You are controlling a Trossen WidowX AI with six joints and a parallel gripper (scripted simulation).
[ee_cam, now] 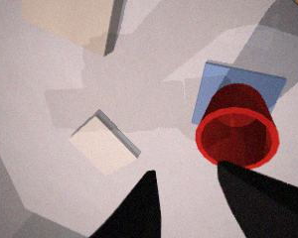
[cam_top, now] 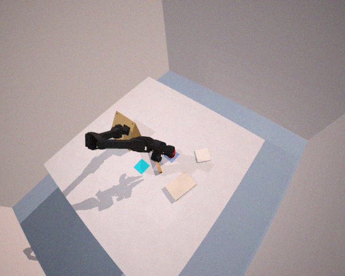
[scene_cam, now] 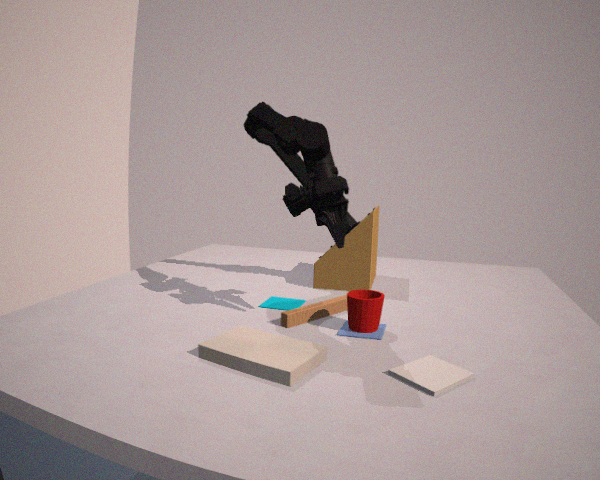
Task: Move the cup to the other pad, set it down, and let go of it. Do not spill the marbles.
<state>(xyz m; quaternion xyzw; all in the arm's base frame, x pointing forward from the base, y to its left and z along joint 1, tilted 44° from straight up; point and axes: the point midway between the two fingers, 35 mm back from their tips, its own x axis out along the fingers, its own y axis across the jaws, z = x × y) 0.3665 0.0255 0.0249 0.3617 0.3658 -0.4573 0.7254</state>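
My gripper tip is 30 mm past the red cup, 50 mm to the right of it and 130 mm above it. From my gripper tip the other things lie so: blue pad (20 mm behind, 50 mm to the left, 180 mm below); then green marble (30 mm behind, 40 mm to the left, 160 mm below); then blue marble (10 mm behind, 40 mm to the left, 160 mm below).
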